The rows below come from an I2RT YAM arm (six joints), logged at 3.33 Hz.
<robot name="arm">
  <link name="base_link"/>
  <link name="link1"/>
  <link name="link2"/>
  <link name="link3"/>
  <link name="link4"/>
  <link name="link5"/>
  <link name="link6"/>
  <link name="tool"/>
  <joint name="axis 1" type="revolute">
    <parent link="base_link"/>
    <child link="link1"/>
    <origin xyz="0 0 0.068"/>
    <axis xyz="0 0 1"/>
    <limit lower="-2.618" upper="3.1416"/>
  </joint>
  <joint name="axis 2" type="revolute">
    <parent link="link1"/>
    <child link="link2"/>
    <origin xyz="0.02 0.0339 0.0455"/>
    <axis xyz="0 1 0"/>
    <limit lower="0" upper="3.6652"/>
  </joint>
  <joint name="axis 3" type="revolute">
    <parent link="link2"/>
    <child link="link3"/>
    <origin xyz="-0.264 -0.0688 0"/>
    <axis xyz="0 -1 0"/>
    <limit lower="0" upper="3.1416"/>
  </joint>
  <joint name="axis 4" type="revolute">
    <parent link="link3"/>
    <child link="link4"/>
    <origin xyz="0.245 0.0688 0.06"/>
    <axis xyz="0 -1 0"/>
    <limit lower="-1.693" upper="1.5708"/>
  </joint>
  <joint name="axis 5" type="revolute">
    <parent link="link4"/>
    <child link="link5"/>
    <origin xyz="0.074 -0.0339 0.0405"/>
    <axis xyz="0 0 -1"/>
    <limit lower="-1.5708" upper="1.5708"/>
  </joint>
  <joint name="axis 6" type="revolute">
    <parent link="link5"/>
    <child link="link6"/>
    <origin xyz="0.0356 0 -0.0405"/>
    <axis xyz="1 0 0"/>
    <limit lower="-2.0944" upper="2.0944"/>
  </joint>
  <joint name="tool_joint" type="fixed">
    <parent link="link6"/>
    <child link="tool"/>
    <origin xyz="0 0 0" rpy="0 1.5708 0"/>
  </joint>
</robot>
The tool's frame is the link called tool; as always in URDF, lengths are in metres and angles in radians.
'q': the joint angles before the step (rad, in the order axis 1, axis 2, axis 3, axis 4, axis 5, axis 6). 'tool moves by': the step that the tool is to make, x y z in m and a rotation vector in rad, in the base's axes. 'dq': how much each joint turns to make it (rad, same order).
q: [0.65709 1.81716 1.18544 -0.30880 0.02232 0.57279]
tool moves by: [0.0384 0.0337 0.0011 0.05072 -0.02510 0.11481]
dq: [0.00009 0.16874 0.22057 -0.00263 -0.08959 -0.07585]
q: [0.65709 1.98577 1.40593 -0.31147 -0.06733 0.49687]
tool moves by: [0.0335 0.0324 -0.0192 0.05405 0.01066 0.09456]
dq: [0.00377 0.18982 0.20456 0.00547 -0.09578 -0.03895]
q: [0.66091 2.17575 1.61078 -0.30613 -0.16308 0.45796]
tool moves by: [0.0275 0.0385 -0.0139 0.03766 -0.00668 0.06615]
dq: [0.02257 0.19234 0.26164 -0.04373 -0.04764 -0.01673]
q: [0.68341 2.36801 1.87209 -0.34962 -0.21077 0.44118]
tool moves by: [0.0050 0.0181 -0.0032 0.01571 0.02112 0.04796]
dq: [0.01761 0.07645 0.12561 -0.05678 -0.03925 -0.00606]
